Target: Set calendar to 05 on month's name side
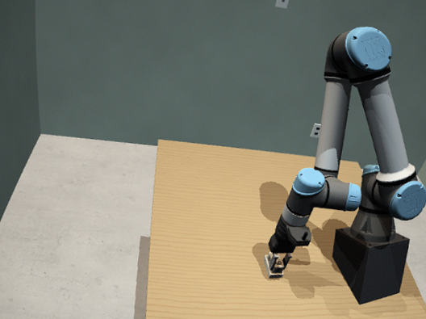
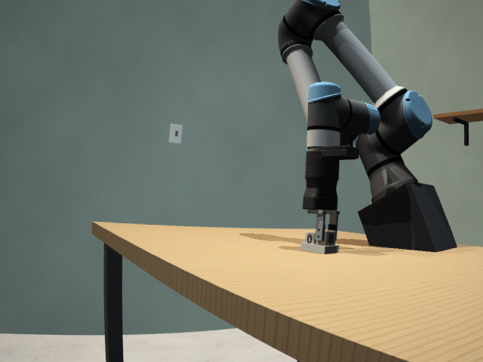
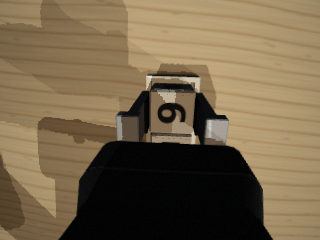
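My gripper is now 2 cm to the left of the small calendar tray and 3 cm above it.
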